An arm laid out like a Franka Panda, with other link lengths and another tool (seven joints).
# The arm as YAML. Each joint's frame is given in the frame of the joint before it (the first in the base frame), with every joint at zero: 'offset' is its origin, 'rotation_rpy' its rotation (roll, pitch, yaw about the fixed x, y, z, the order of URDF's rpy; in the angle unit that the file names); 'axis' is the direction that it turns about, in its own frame. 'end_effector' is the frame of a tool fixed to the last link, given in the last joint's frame.
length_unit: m
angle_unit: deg
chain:
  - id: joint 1
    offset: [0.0, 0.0, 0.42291]
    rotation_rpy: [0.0, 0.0, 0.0]
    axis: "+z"
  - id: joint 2
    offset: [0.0, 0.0, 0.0]
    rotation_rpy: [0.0, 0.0, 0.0]
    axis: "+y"
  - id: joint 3
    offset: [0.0, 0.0, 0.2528]
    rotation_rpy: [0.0, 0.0, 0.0]
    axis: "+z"
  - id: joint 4
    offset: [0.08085, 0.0, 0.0]
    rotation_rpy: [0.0, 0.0, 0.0]
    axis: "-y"
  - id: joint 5
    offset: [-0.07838, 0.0, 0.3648]
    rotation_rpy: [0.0, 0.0, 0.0]
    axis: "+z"
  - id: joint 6
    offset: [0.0, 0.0, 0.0]
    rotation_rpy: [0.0, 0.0, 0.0]
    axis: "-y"
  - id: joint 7
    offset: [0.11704, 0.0, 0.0]
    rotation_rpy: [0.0, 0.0, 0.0]
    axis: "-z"
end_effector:
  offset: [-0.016, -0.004, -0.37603]
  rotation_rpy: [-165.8, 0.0, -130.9]
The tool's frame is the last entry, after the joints.
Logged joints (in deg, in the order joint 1, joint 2, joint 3, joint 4, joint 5, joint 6, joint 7), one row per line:
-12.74, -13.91, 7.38, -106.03, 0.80, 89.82, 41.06
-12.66, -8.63, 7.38, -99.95, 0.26, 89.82, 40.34
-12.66, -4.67, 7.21, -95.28, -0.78, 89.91, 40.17
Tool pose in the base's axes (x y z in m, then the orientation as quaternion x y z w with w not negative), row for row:
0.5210, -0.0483, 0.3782, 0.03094, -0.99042, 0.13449, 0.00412
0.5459, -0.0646, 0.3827, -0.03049, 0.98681, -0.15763, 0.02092
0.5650, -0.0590, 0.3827, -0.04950, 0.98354, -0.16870, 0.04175
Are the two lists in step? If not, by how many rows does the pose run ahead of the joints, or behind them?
The pose runs 2 rows ahead of the joints: the pose in row i belongs to the joints in row i + 2.
